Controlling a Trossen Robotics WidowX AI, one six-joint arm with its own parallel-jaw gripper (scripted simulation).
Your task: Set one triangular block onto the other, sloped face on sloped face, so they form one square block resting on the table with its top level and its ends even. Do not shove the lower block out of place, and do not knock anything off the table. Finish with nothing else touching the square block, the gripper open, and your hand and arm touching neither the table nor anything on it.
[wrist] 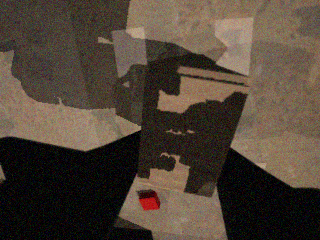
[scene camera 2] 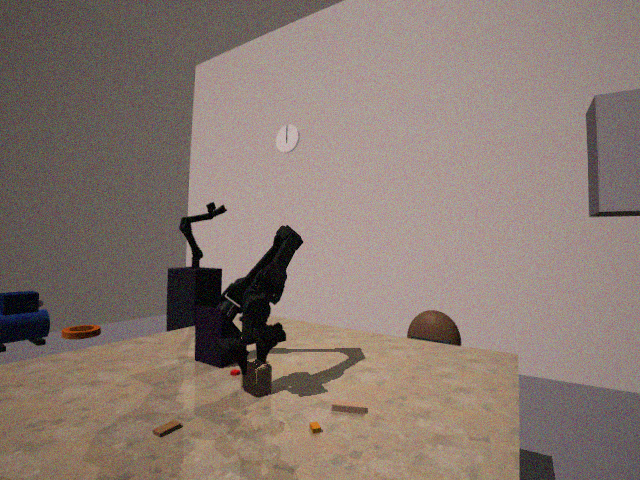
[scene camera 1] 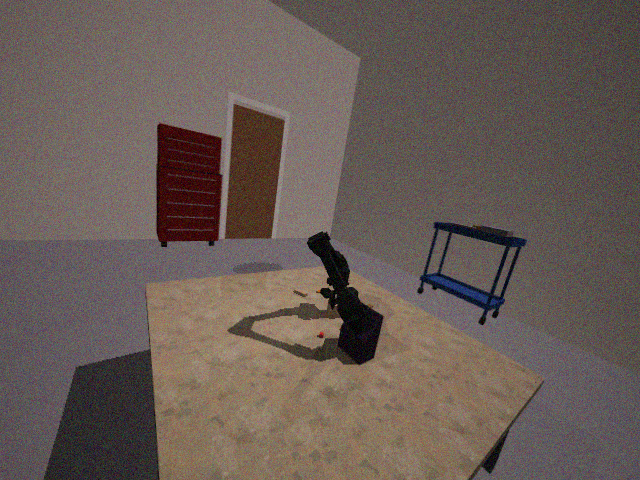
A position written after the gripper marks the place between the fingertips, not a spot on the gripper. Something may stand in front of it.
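Note:
Gripper (scene camera 2: 252, 372), also (wrist: 180, 140).

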